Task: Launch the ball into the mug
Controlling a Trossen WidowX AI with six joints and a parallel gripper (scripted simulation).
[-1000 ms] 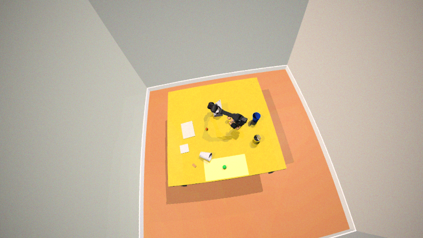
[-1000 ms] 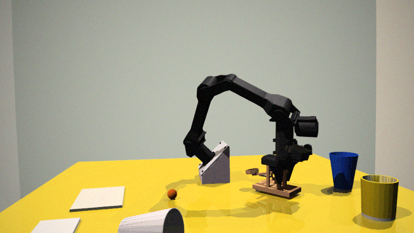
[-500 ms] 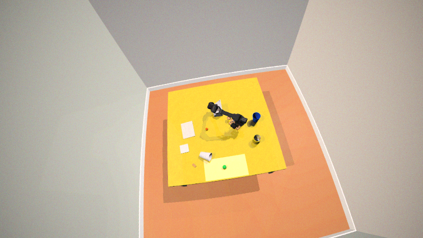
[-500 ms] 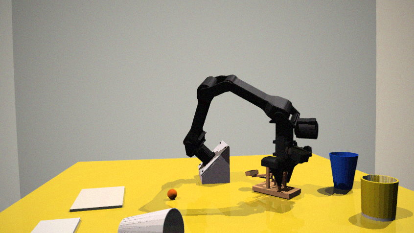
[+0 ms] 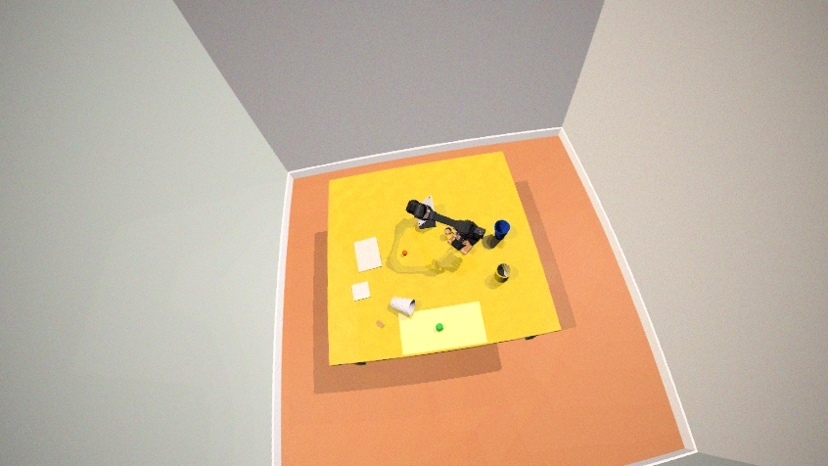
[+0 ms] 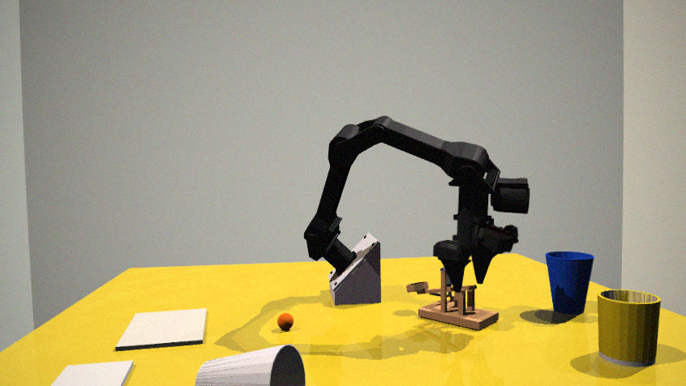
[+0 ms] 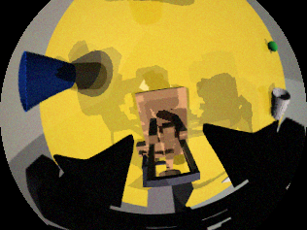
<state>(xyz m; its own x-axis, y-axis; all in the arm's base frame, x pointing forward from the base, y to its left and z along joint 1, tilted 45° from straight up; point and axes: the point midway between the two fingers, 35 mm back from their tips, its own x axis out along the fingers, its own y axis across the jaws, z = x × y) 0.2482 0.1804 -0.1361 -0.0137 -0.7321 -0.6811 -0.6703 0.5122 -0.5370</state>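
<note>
The orange ball is 360 mm to the right of my gripper tip and 50 mm below it. Round my gripper tip: green ball: 470 mm ahead, 210 mm to the right, 50 mm below; then blue cup: 230 mm to the left, 40 mm below, 40 mm behind; then yellow mug: 220 mm ahead, 190 mm to the left, 40 mm below.
</note>
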